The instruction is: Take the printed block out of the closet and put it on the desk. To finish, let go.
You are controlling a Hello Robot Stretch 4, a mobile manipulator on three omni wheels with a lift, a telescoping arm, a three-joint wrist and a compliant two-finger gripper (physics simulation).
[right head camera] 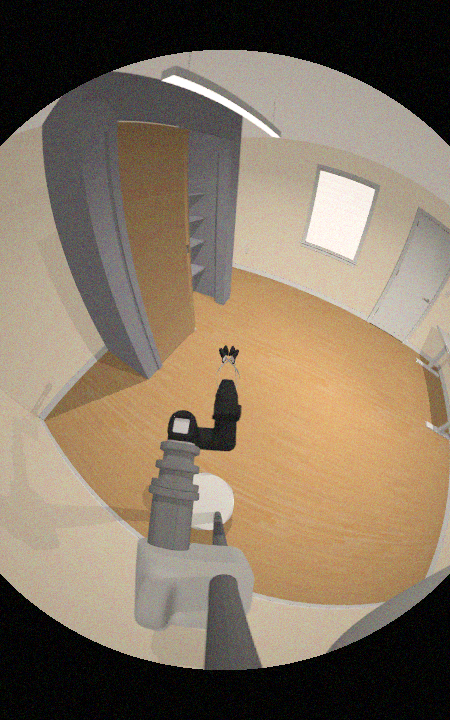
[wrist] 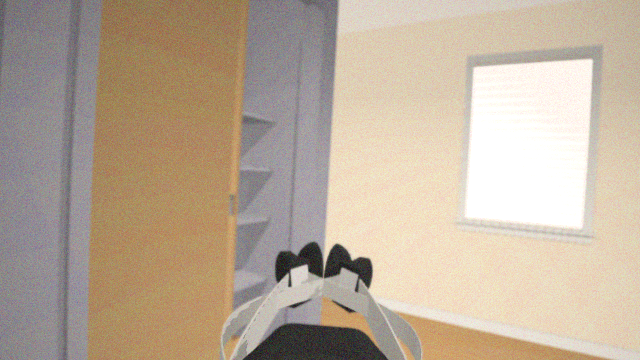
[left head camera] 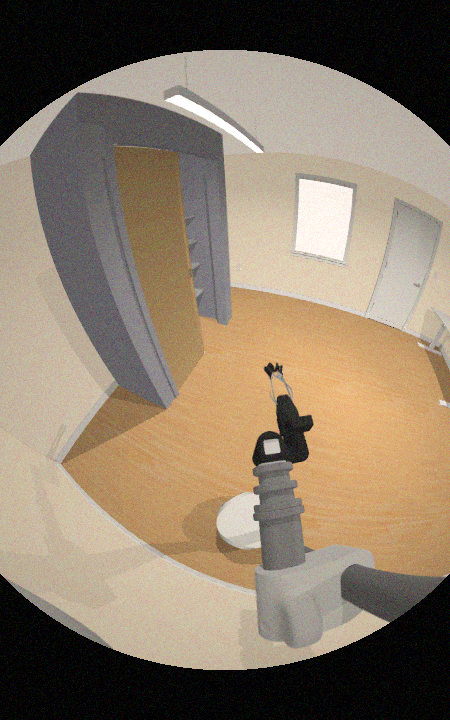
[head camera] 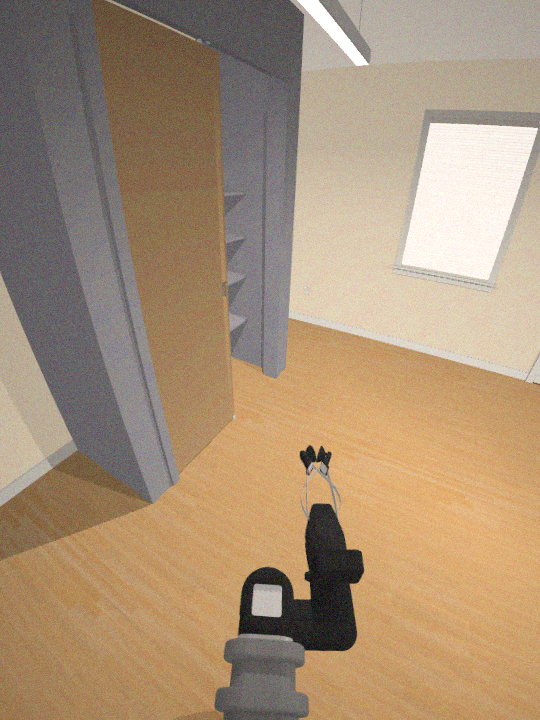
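Observation:
There is a window [head camera: 468, 187], [right head camera: 341, 205], [wrist: 531, 118] and [left head camera: 324, 207]. I can also see a grey closet frame [head camera: 76, 297], and I find that frame again at [right head camera: 80, 156], [wrist: 56, 56] and [left head camera: 73, 170]. And there is my own gripper [head camera: 314, 447], [right head camera: 228, 346], [wrist: 324, 263] and [left head camera: 271, 363].

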